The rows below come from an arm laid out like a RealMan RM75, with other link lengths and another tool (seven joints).
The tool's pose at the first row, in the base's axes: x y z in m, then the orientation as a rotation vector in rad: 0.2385, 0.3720, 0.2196, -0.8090, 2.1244, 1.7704
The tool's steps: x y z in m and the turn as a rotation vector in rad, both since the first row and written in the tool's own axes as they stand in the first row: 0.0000, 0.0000, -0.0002, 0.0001, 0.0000, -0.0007; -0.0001, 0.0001, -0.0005, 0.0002, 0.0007, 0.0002; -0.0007, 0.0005, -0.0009, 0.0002, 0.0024, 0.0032; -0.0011, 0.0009, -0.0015, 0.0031, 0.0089, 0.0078; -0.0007, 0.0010, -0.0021, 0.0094, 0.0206, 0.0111; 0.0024, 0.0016, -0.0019, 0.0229, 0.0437, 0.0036; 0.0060, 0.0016, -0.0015, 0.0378, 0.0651, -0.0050; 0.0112, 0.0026, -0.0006, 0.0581, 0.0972, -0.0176; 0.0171, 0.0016, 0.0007, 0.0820, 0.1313, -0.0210
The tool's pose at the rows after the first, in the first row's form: 0.2385, 0.3718, 0.2196, -0.8096, 2.1239, 1.7699; 0.2386, 0.3716, 0.2198, -0.8095, 2.1251, 1.7702; 0.2389, 0.3714, 0.2206, -0.8085, 2.1285, 1.7717; 0.2391, 0.3709, 0.2213, -0.8104, 2.1383, 1.7702; 0.2388, 0.3703, 0.2213, -0.8181, 2.1527, 1.7637; 0.2359, 0.3697, 0.2201, -0.8460, 2.1709, 1.7423; 0.2330, 0.3692, 0.2181, -0.8727, 2.1879, 1.7185; 0.2280, 0.3689, 0.2159, -0.9130, 2.2116, 1.6846; 0.2236, 0.3686, 0.2117, -0.9460, 2.2458, 1.6497
